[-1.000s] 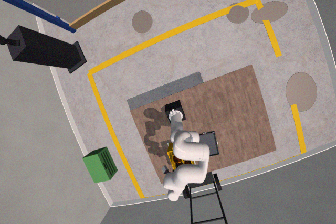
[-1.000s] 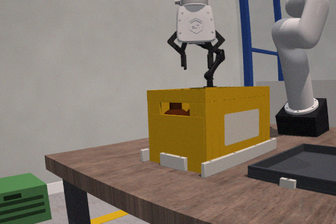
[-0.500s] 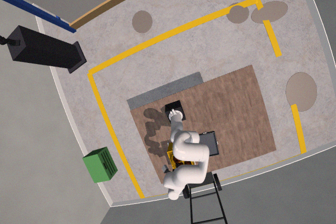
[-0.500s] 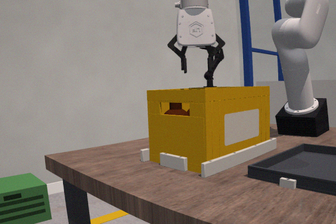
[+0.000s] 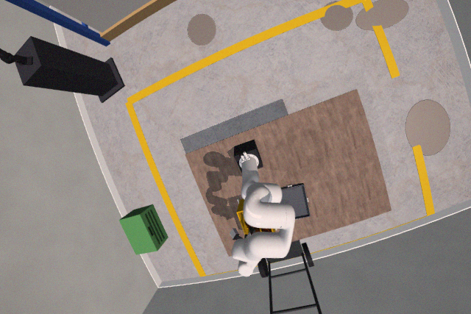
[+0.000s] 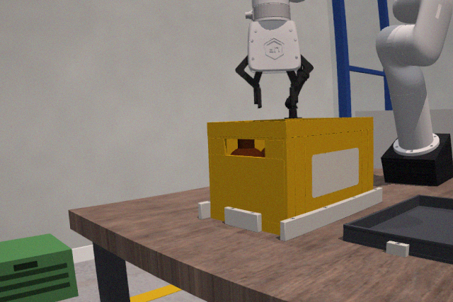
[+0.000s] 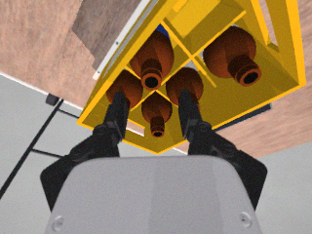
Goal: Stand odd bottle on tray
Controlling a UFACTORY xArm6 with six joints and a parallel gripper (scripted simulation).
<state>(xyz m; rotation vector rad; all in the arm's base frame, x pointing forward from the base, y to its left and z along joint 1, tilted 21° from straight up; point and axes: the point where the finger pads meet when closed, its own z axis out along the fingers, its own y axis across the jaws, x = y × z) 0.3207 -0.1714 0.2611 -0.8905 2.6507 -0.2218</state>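
My hand is 1 cm short of the yellow crate, 5 cm to the right of it and 13 cm above it. From my hand the other things lie so: dark tray (3 cm ahead, 32 cm to the left, 20 cm below).
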